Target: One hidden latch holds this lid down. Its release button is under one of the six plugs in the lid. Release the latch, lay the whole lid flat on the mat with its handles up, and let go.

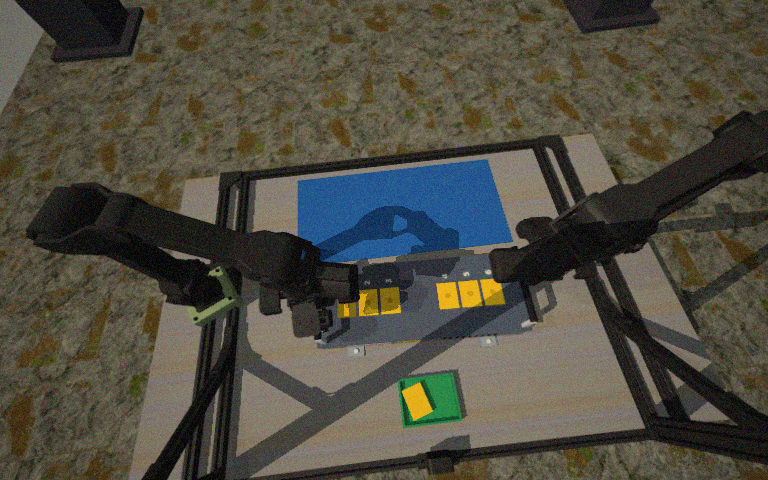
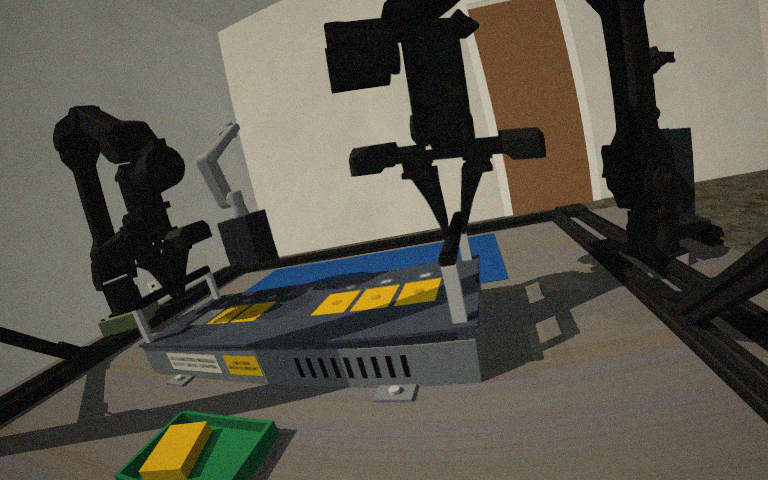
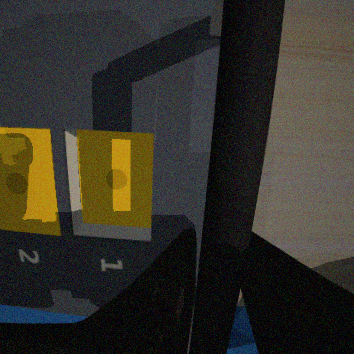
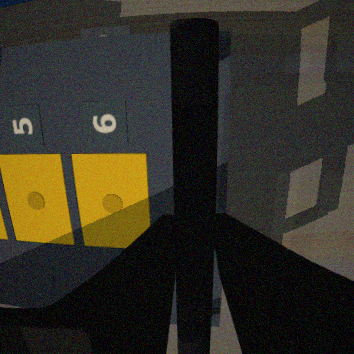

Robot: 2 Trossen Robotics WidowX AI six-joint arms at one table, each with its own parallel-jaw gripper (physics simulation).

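Places are measured from the left arm's base along level axes (x up, y left, z back), in millimetres.
Pixels of known places: left gripper, fingertip midpoint: [image 2: 178, 296] [image 3: 215, 239]; right gripper, fingertip midpoint: [image 2: 455, 233] [image 4: 193, 225]; left arm's base at its link origin: [image 1: 207, 294] [image 2: 127, 309]; right arm's base at its link origin: [image 2: 654, 252].
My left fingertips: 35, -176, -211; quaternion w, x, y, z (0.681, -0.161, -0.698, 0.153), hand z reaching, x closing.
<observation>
Ahead of a thing's pixels: the offset from my left fingertips to its middle, as dx, dy, dz. "spot": to the spot under its first point. Level surfaces: height alone.
The dark grey lid {spot: -33, -162, -149} [image 1: 419, 328] [image 2: 283, 331] lies level on its grey box. My left gripper [image 2: 178, 294] [image 3: 215, 239] is shut on the left handle {spot: +24, -44, +26} [image 3: 250, 100]. My right gripper [image 2: 454, 226] [image 4: 193, 225] is shut on the right handle [image 1: 529, 305] [image 4: 195, 100]. Yellow plugs at 2 {-41, -50, -88} [image 3: 42, 175], 5 [image 4: 36, 190] and 6 {-33, -188, -331} [image 4: 112, 180] lie flush. At number 1, a yellow face {spot: -53, -33, -54} [image 3: 95, 175] with a round mark sits sunken between pale inner walls. A yellow plug {-77, -274, -64} [image 1: 417, 401] [image 2: 175, 450] lies in the green tray. The blue mat {dx -86} [image 1: 351, 203] [image 2: 492, 260] lies behind the box.
The green tray {-79, -285, -86} [image 1: 447, 396] [image 2: 249, 435] stands in front of the box. Small metal tabs [image 1: 356, 350] [image 1: 488, 341] stick out at the box's front foot. A pale green bracket [image 1: 218, 305] [image 2: 130, 319] is at the left frame rail. Dark rails border the table.
</observation>
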